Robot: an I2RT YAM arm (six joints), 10 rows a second.
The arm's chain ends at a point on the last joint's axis. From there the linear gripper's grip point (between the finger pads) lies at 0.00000 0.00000 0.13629 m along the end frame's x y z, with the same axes.
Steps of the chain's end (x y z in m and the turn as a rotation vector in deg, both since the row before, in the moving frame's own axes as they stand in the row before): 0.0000 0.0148 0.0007 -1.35 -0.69 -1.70; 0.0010 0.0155 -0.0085 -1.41 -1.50 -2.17; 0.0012 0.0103 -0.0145 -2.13 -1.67 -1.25; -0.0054 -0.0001 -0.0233 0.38 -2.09 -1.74; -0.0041 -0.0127 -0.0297 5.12 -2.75 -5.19; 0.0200 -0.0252 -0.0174 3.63 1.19 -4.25; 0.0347 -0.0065 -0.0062 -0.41 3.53 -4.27; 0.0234 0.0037 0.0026 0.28 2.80 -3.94; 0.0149 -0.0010 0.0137 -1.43 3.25 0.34
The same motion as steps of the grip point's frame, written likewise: -0.0016 0.0180 0.0007 -1.35 -0.69 -1.70; -0.0025 0.0189 -0.0086 -1.41 -1.50 -2.17; -0.0027 0.0154 -0.0147 -2.13 -1.67 -1.25; -0.0104 -0.0009 -0.0234 0.38 -2.09 -1.74; -0.0112 -0.0245 -0.0304 5.12 -2.75 -5.19; 0.0225 -0.0339 -0.0177 3.63 1.19 -4.25; 0.0431 -0.0058 -0.0065 -0.41 3.53 -4.27; 0.0300 0.0028 0.0024 0.28 2.80 -3.94; 0.0226 0.0024 0.0134 -1.43 3.25 0.34
